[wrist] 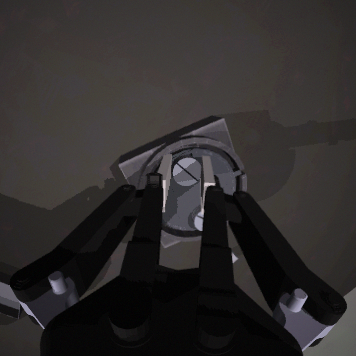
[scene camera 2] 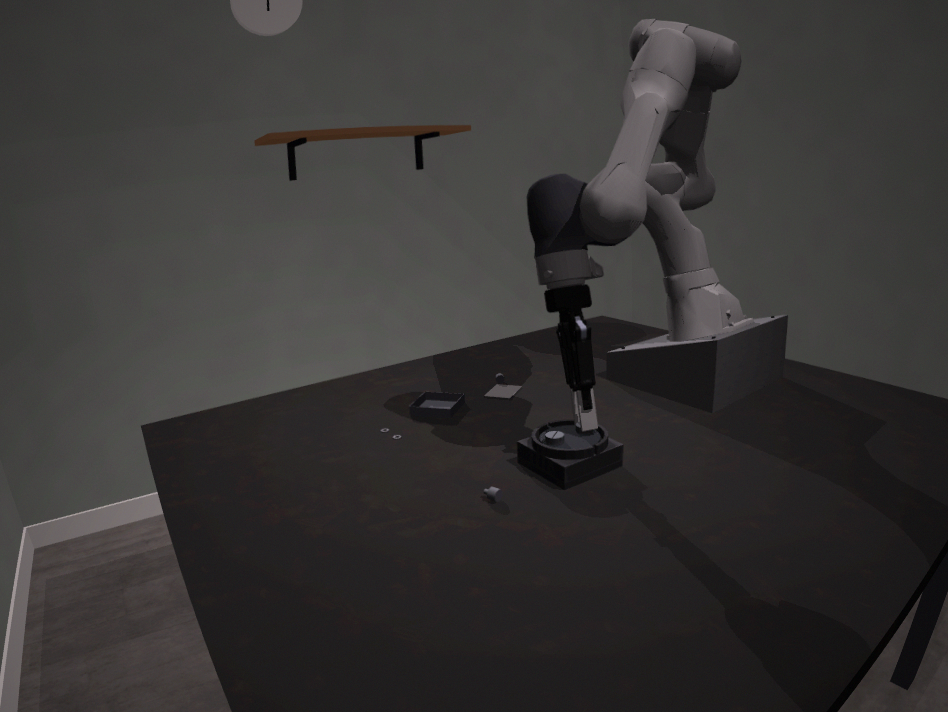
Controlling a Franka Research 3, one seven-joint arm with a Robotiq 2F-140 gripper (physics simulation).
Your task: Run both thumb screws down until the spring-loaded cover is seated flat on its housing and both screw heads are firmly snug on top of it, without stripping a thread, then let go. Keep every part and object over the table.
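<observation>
The dark square housing point(scene camera 2: 565, 469) point(wrist: 215, 131) stands on the table with the round grey cover point(scene camera 2: 573, 442) point(wrist: 181, 207) inside its raised ring. One thumb screw point(wrist: 187, 175) has its slotted head between the fingertips in the wrist view; the fingers hide it in the scene view. The other thumb screw point(scene camera 2: 554, 436) point(wrist: 199, 221) stands upright in the cover, partly behind a finger in the wrist view. My gripper point(scene camera 2: 587, 426) point(wrist: 185, 166) points down and is shut on the first screw's head. Whether the cover lies flat or the heads touch it, I cannot tell.
A loose small screw-like part point(scene camera 2: 492, 492) lies in front of the housing. Two small washers point(scene camera 2: 381, 429) point(scene camera 2: 393, 436) lie to the left. A dark tray point(scene camera 2: 434, 414), a flat light plate point(scene camera 2: 503, 392) and a small round object point(scene camera 2: 499, 377) are farther back.
</observation>
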